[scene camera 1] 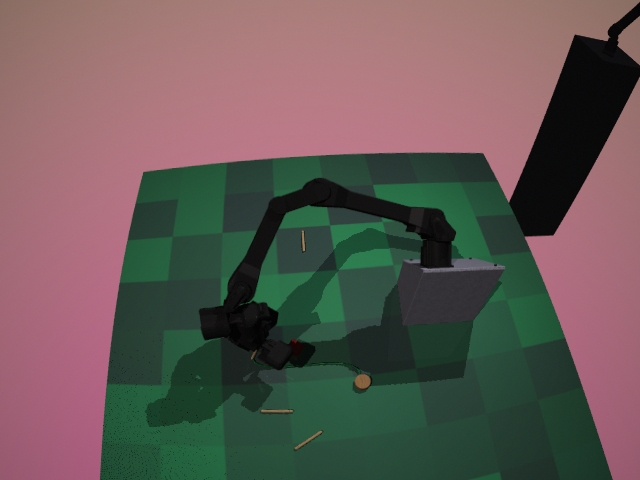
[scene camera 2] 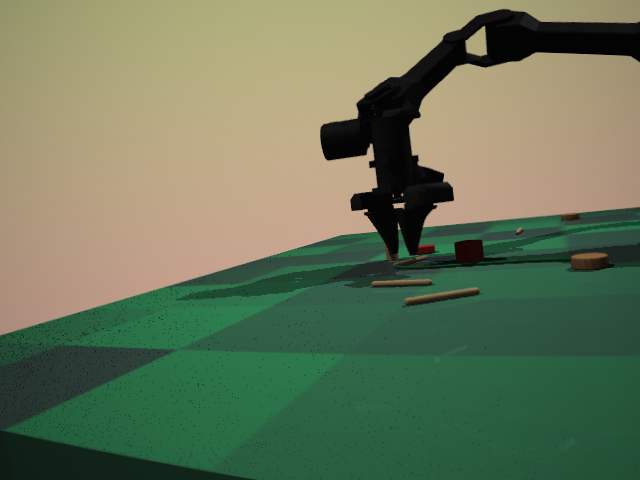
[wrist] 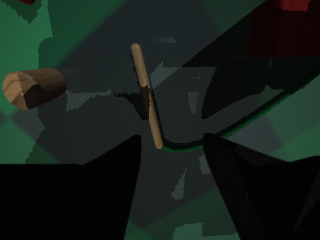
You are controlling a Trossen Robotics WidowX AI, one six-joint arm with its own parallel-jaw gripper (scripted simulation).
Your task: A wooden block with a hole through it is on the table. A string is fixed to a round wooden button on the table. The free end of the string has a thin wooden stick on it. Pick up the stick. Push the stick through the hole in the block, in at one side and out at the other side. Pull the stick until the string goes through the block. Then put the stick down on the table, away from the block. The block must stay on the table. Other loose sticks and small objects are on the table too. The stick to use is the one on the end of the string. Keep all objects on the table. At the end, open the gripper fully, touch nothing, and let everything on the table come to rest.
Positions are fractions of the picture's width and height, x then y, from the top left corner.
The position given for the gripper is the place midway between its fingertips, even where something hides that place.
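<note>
You can see the gripper (scene camera 2: 0.63, 0.53), and you get the gripper again here (wrist: 0.54, 0.59). There's a wooden peg (wrist: 0.11, 0.36) as well.
</note>
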